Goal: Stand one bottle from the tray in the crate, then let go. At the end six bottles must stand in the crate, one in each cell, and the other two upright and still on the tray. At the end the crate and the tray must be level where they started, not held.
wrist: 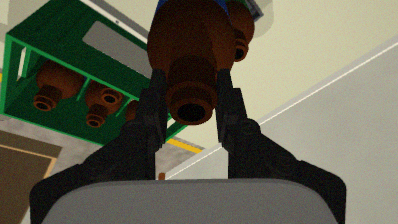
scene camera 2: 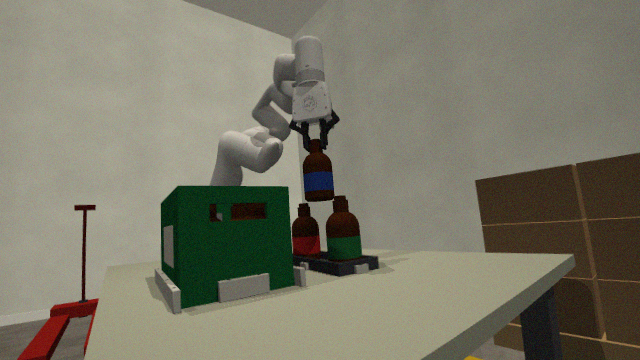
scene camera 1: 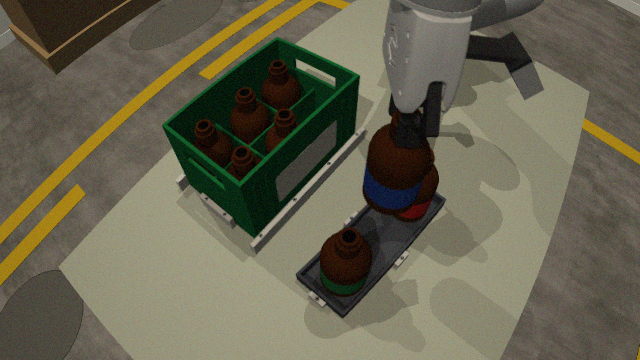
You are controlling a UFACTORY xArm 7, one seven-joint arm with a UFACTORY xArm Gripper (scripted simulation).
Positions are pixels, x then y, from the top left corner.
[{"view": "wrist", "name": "my gripper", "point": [191,85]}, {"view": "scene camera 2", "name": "my gripper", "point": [316,149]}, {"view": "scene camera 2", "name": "green crate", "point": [205,252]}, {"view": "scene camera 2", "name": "dark tray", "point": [323,265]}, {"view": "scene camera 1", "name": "my gripper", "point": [405,129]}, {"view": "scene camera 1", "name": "green crate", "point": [253,202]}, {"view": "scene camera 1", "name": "dark tray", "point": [387,236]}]
